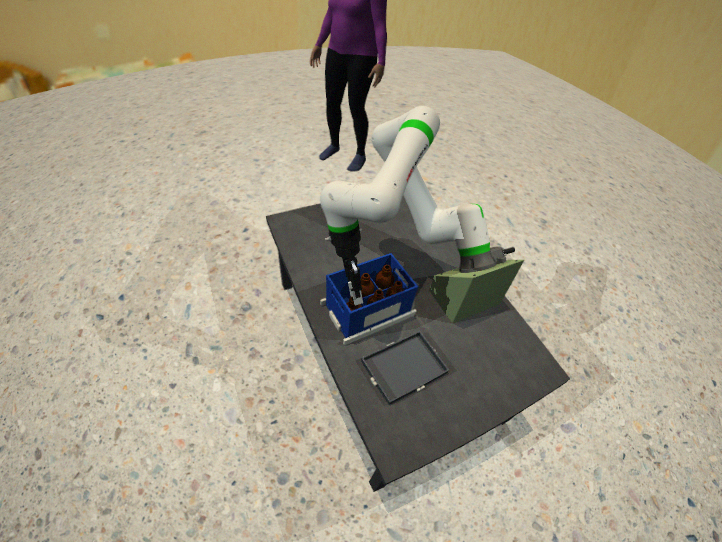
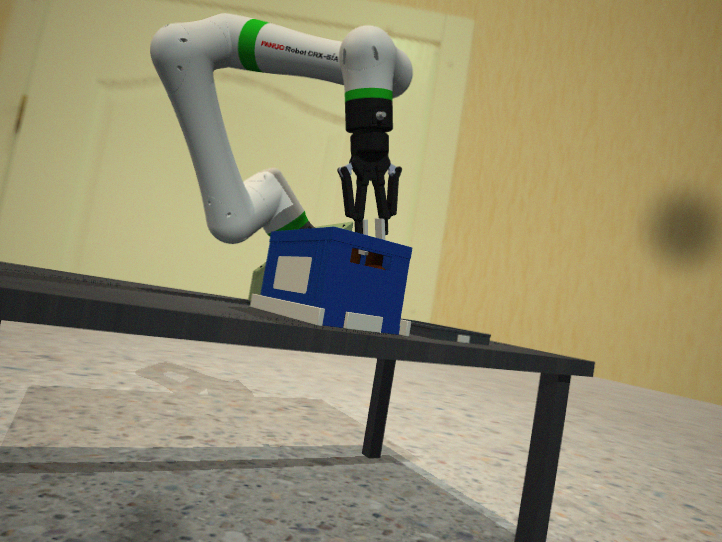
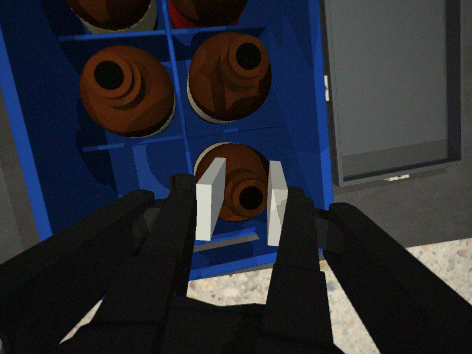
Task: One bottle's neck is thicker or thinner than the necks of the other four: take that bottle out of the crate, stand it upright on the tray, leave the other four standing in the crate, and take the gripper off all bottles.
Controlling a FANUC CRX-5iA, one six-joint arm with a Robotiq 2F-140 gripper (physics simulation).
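Places are measured from the arm's base along level axes (x right, y down, z ahead), in millimetres.
Pixels of known places: gripper, fingertip midpoint: (image 1: 357,300) (image 2: 372,253) (image 3: 246,179); arm's base, link origin: (image 1: 478,267).
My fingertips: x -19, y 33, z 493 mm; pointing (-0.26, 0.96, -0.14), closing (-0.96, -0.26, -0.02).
For each thing: its top centre in the pictures, then the offset to it from my fingertips. "spot": a spot on its surface instead. Level surfaces: height alone.
- blue crate, top centre: (image 3: 175,60) (image 2: 337,238) (image 1: 372,280) dx +54, dy -24, dz -70 mm
- corner bottle, top centre: (image 3: 253,197) (image 2: 376,247) (image 1: 354,299) dx -3, dy -13, dz +11 mm
- red label, surface spot: (image 3: 182,19) spot: dx +53, dy +82, dz -134 mm
- flat grey tray, top centre: (image 3: 401,77) (image 2: 424,323) (image 1: 405,364) dx -221, dy +126, dz -124 mm
- dark table, surface height: dy +151 mm
The blue crate (image 1: 381,306) (image 2: 367,291) (image 3: 324,120) holds five brown bottles standing in its cells. My gripper (image 1: 355,296) (image 2: 373,226) (image 3: 246,179) points down into the crate's end nearest the table's long edge. Its white pads are shut on the neck of the corner bottle (image 3: 245,155) on the tray side. That bottle is inside its cell and looks slightly tilted. Two more bottles (image 3: 127,117) (image 3: 220,95) stand in the neighbouring row. Another has a red label (image 3: 182,19). I cannot tell the contact depth. The flat grey tray (image 1: 405,367) (image 2: 446,332) (image 3: 395,75) holds no bottle.
Pale strips (image 1: 379,327) (image 2: 362,322) border the crate's foot. The dark table (image 1: 484,379) carries the arm's green pedestal (image 1: 478,294) beside the crate. Blue dividers (image 3: 175,90) separate the cells. A person (image 1: 352,64) stands behind the table.
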